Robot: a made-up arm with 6 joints.
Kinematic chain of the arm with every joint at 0, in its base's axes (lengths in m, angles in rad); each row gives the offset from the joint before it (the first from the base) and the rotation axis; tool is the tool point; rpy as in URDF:
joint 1: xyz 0 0 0.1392 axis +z
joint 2: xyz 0 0 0 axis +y
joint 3: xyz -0.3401 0 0.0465 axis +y
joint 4: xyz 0.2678 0 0.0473 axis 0.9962 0 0.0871
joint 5: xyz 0 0 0 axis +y
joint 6: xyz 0.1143 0 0.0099 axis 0.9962 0 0.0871
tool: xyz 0 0 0 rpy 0 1.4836 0
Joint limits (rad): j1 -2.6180..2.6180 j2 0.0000..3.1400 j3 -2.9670..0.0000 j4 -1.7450..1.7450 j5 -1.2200..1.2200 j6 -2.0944..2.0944
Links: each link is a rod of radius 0.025 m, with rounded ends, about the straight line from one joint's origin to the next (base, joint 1, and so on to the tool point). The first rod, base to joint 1, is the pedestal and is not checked.
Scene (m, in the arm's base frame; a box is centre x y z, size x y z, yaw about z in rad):
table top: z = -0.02
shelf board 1: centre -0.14 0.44 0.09 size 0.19 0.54 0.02 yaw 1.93
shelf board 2: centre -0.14 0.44 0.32 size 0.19 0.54 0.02 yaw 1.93
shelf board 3: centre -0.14 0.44 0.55 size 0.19 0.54 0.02 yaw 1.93
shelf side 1: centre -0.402 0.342 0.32 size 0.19 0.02 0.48 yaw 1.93
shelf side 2: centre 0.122 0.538 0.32 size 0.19 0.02 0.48 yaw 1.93
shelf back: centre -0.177 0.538 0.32 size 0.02 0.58 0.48 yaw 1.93
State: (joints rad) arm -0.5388 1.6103 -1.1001 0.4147 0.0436 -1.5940
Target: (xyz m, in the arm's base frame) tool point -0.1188 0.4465 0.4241
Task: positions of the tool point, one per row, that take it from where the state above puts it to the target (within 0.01 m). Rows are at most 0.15 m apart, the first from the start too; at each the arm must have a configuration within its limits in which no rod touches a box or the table.
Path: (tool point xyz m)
1: 0.3927 -0.0997 0.3501
2: 0.3901 0.0147 0.3631
3: 0.3555 0.1195 0.3753
4: 0.2941 0.2063 0.3868
5: 0.2132 0.2688 0.3973
6: 0.1214 0.3029 0.4071
7: 0.0279 0.3081 0.4160
8: -0.0586 0.2861 0.4241
9: -0.0848 0.3676 0.4341
10: -0.1188 0.4465 0.4241

